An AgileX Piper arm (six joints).
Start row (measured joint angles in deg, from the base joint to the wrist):
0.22, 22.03, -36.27, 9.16, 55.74, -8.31
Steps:
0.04, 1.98, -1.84, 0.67, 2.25, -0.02
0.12, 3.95, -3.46, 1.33, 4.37, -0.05
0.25, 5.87, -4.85, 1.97, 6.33, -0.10
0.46, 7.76, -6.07, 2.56, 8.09, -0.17
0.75, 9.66, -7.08, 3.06, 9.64, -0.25
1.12, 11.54, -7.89, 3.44, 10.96, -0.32
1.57, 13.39, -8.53, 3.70, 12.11, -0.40
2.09, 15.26, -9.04, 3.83, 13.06, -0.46
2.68, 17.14, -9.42, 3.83, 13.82, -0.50
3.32, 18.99, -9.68, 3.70, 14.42, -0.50
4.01, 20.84, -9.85, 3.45, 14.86, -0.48
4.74, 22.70, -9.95, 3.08, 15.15, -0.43
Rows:
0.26, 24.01, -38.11, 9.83, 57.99, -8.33
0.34, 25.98, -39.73, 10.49, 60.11, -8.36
0.47, 27.90, -41.12, 11.13, 62.07, -8.41
0.68, 29.79, -42.34, 11.72, 63.83, -8.48
0.97, 31.69, -43.35, 12.22, 65.38, -8.56
1.34, 33.57, -44.16, 12.60, 66.70, -8.63
1.79, 35.42, -44.80, 12.86, 67.85, -8.71
2.31, 37.29, -45.31, 12.99, 68.80, -8.77
2.90, 39.17, -45.69, 12.99, 69.56, -8.81
3.54, 41.02, -45.95, 12.86, 70.16, -8.81
4.23, 42.87, -46.12, 12.61, 70.60, -8.79
4.96, 44.73, -46.22, 12.24, 70.89, -8.74

